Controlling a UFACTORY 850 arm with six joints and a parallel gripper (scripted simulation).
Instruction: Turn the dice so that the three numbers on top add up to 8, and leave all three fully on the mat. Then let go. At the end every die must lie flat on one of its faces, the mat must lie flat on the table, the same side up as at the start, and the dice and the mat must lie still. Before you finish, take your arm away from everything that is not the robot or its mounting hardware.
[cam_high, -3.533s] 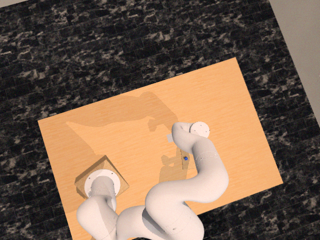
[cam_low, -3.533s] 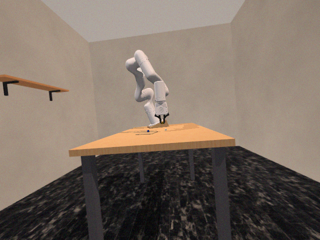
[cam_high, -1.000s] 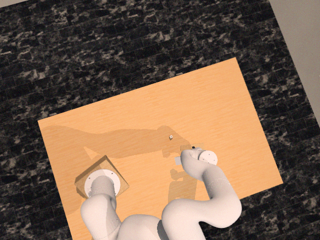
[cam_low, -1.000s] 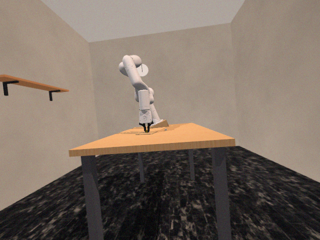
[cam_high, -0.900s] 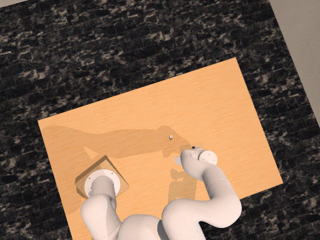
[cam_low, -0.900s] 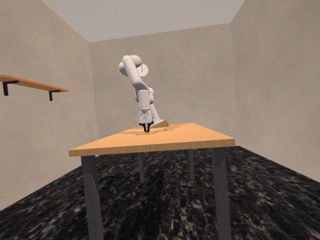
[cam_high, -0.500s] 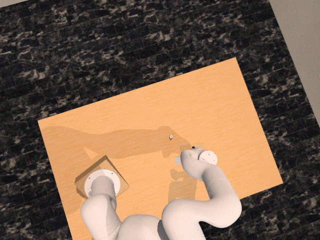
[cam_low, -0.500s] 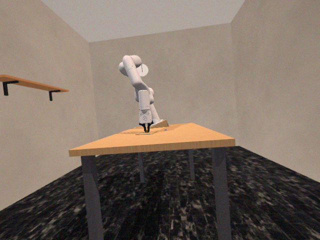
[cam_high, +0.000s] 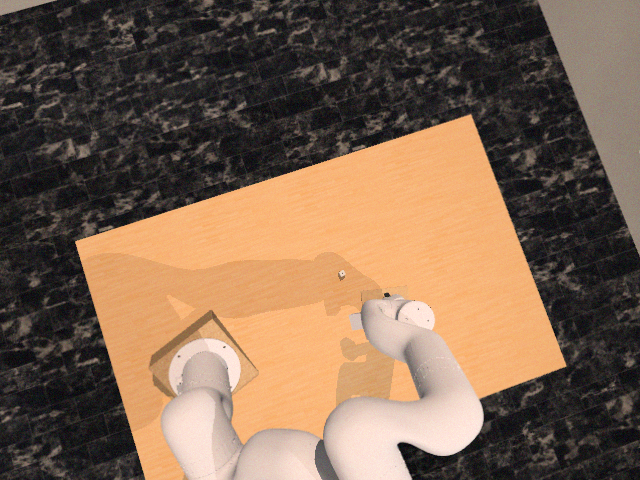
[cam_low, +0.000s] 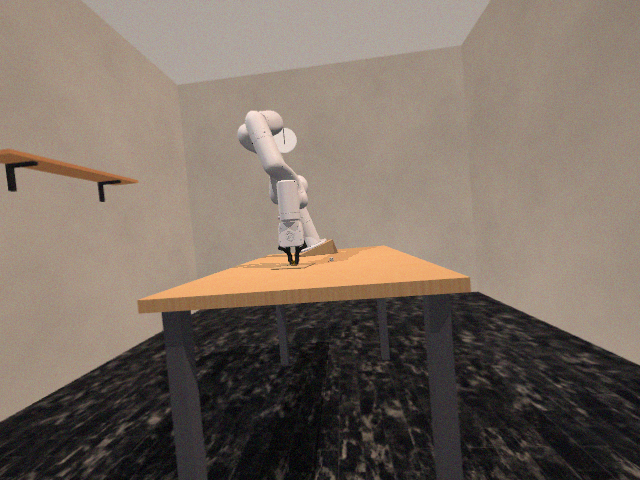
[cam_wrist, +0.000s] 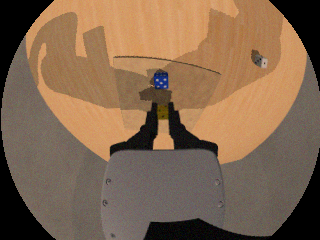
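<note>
Now: the yellow die 10 mm below my hand. The rest, counted from my hand: white die 110 mm behind, 140 mm to the left, 20 mm below; then tan mat 30 mm below; then blue die 50 mm behind, 10 mm to the right, 20 mm below.
</note>
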